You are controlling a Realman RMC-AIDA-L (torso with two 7-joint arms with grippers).
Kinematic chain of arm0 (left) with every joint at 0, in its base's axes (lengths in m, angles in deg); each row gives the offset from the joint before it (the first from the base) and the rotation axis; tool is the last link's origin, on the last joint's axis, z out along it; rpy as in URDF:
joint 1: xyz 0 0 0.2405 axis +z
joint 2: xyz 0 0 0 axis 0.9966 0.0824 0
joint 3: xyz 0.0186 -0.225 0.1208 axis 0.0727 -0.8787 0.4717
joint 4: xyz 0 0 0 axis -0.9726 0.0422 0.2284
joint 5: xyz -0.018 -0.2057 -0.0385 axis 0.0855 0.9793 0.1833
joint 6: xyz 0 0 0 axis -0.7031 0.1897 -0.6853
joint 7: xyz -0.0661 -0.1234 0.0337 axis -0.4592 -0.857 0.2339
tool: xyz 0 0 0 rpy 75.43 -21.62 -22.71
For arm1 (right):
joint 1: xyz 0 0 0.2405 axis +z
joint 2: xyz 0 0 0 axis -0.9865 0.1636 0
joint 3: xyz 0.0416 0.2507 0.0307 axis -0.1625 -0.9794 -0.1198
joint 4: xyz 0 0 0 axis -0.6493 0.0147 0.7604
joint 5: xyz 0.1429 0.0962 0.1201 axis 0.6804 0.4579 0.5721
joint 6: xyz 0 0 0 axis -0.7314 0.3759 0.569
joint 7: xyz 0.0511 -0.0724 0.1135 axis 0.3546 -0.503 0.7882
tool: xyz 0 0 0 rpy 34.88 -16.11 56.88
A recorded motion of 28 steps. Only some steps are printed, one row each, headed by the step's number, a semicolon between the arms.
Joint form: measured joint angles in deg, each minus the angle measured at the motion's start. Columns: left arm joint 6, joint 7, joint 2, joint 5, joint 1, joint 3, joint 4; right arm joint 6, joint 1, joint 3, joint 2, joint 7, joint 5, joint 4.
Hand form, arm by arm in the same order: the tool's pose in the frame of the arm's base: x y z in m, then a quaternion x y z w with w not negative. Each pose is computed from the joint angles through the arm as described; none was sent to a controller.
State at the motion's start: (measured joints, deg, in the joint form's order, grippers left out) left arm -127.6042 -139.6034 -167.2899 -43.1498 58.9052 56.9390 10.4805; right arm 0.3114 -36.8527 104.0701 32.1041 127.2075 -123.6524 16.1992
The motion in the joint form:
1: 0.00 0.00 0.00 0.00 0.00 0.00 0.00; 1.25 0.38 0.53 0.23 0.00 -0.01 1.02
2: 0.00 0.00 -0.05 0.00 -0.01 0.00 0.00; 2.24 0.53 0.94 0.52 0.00 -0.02 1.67
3: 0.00 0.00 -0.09 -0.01 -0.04 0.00 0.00; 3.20 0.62 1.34 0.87 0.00 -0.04 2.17
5: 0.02 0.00 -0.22 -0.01 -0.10 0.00 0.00; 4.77 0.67 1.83 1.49 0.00 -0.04 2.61
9: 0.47 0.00 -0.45 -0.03 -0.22 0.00 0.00; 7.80 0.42 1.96 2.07 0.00 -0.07 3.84
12: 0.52 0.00 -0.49 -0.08 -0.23 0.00 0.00; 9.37 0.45 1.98 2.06 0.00 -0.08 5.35
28: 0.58 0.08 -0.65 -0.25 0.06 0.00 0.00; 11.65 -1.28 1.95 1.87 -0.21 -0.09 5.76
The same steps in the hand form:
1: -0.3046 0.3235 0.0850 -0.92532 -0.18487 -0.27189 0.18889; 0.2848 0.4073 -0.0088 -0.85473 0.45378 -0.08187 0.23838
2: -0.3044 0.3235 0.0847 -0.92527 -0.18492 -0.27224 0.18861; 0.2849 0.4070 -0.0129 -0.85496 0.45246 -0.08339 0.23951
3: -0.3042 0.3236 0.0844 -0.92528 -0.18479 -0.27248 0.18830; 0.2849 0.4066 -0.0170 -0.85532 0.45087 -0.08453 0.24083
5: -0.3035 0.3238 0.0834 -0.92518 -0.18469 -0.27334 0.18764; 0.2842 0.4067 -0.0228 -0.85571 0.44789 -0.08405 0.24512
9: -0.3031 0.3249 0.0818 -0.92473 -0.18558 -0.27309 0.18935; 0.2887 0.4061 -0.0284 -0.85112 0.45010 -0.08194 0.25747
12: -0.3031 0.3250 0.0814 -0.92478 -0.18581 -0.27281 0.18927; 0.2934 0.4046 -0.0314 -0.84740 0.45450 -0.08395 0.26134
28: -0.3047 0.3231 0.0800 -0.92462 -0.18831 -0.27180 0.18906; 0.3084 0.3997 -0.0283 -0.83740 0.46292 -0.08599 0.27763

